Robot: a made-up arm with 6 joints. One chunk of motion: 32 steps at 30 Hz.
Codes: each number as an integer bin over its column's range. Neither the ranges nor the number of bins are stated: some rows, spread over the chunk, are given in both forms.
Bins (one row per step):
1: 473 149 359 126 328 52
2: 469 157 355 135 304 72
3: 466 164 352 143 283 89
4: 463 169 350 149 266 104
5: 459 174 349 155 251 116
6: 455 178 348 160 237 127
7: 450 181 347 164 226 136
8: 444 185 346 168 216 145
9: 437 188 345 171 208 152
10: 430 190 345 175 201 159
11: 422 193 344 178 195 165
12: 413 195 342 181 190 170
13: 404 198 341 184 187 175
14: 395 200 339 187 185 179
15: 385 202 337 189 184 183
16: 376 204 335 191 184 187
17: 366 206 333 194 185 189
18: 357 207 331 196 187 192
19: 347 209 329 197 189 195
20: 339 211 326 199 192 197
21: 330 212 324 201 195 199
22: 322 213 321 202 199 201
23: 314 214 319 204 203 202
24: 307 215 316 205 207 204
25: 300 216 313 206 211 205
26: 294 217 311 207 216 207
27: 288 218 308 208 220 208
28: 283 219 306 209 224 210
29: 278 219 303 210 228 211
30: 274 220 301 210 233 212
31: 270 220 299 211 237 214
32: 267 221 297 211 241 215
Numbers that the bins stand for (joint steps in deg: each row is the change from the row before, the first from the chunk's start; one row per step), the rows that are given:
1: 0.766 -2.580 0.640 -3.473 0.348 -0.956
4: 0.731 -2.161 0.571 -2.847 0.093 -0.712
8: 0.664 -1.826 0.541 -2.330 -0.112 -0.519
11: 0.586 -1.659 0.525 -2.058 -0.199 -0.425
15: 0.456 -1.470 0.472 -1.759 -0.244 -0.341
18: 0.358 -1.366 0.426 -1.568 -0.232 -0.298
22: 0.234 -1.240 0.350 -1.405 -0.182 -0.256
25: 0.157 -1.177 0.289 -1.296 -0.133 -0.237
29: 0.079 -1.114 0.213 -1.188 -0.063 -0.209
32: 0.041 -1.072 0.167 -1.160 -0.010 -0.190
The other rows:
2: 0.752 -2.413 0.609 -3.228 0.249 -0.862
3: 0.741 -2.266 0.586 -3.010 0.163 -0.782
5: 0.717 -2.057 0.564 -2.684 0.032 -0.655
6: 0.703 -1.973 0.556 -2.548 -0.026 -0.604
7: 0.685 -1.910 0.548 -2.439 -0.071 -0.561
9: 0.639 -1.763 0.533 -2.249 -0.145 -0.486
10: 0.615 -1.722 0.533 -2.140 -0.174 -0.453
12: 0.555 -1.617 0.510 -1.977 -0.219 -0.402
13: 0.523 -1.554 0.503 -1.895 -0.232 -0.378
14: 0.491 -1.512 0.487 -1.813 -0.240 -0.359
16: 0.424 -1.428 0.457 -1.705 -0.244 -0.322
17: 0.389 -1.386 0.441 -1.623 -0.240 -0.312
19: 0.322 -1.324 0.411 -1.541 -0.223 -0.284
20: 0.294 -1.282 0.388 -1.487 -0.211 -0.275
21: 0.262 -1.261 0.373 -1.432 -0.199 -0.265
23: 0.206 -1.219 0.335 -1.351 -0.166 -0.251
24: 0.181 -1.198 0.312 -1.324 -0.149 -0.242
26: 0.136 -1.156 0.274 -1.269 -0.112 -0.228
27: 0.114 -1.135 0.251 -1.242 -0.096 -0.223
28: 0.097 -1.114 0.235 -1.215 -0.079 -0.214
30: 0.065 -1.093 0.197 -1.188 -0.042 -0.204
31: 0.051 -1.093 0.182 -1.160 -0.026 -0.195

